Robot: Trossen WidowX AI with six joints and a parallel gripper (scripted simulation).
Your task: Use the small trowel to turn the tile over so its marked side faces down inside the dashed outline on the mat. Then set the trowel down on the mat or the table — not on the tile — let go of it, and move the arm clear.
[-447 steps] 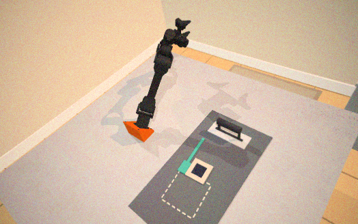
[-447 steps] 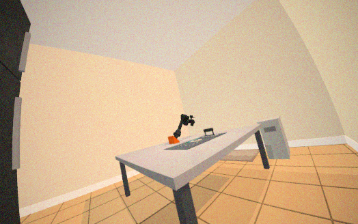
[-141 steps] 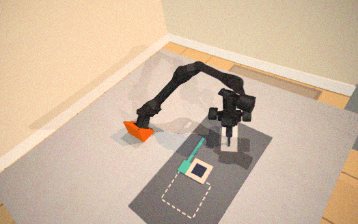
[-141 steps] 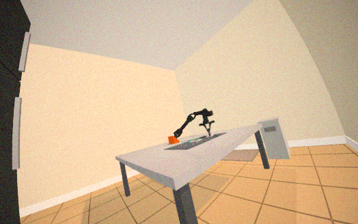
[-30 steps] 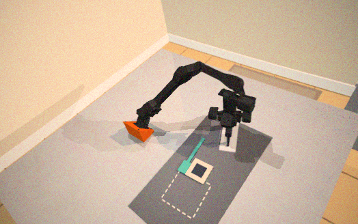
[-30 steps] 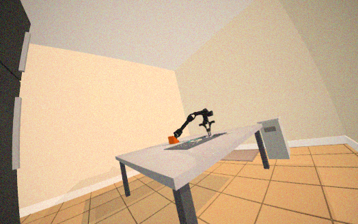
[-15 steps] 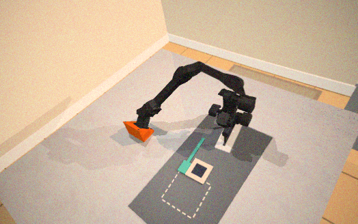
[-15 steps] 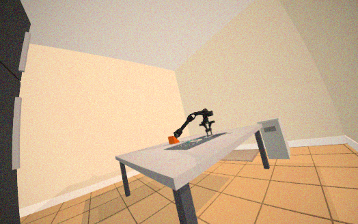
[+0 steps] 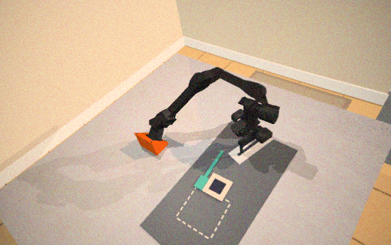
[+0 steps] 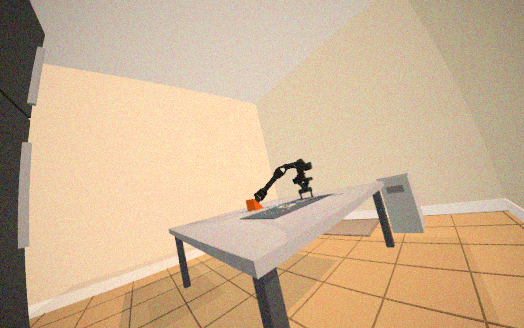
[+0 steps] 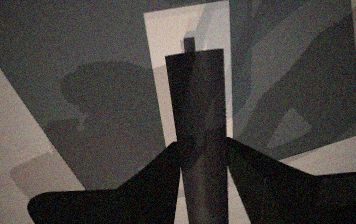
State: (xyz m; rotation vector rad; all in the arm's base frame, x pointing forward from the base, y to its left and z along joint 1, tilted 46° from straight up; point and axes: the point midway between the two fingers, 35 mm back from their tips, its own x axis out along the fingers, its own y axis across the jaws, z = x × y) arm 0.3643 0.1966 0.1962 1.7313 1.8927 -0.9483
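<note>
The dark mat lies 230 mm to the right of my gripper tip, 80 mm below it and 40 mm ahead of it. The rest, counted from my gripper tip: tan tile: 250 mm to the right, 60 mm below, 20 mm ahead; then teal trowel: 230 mm to the right, 60 mm below, 50 mm behind.
</note>
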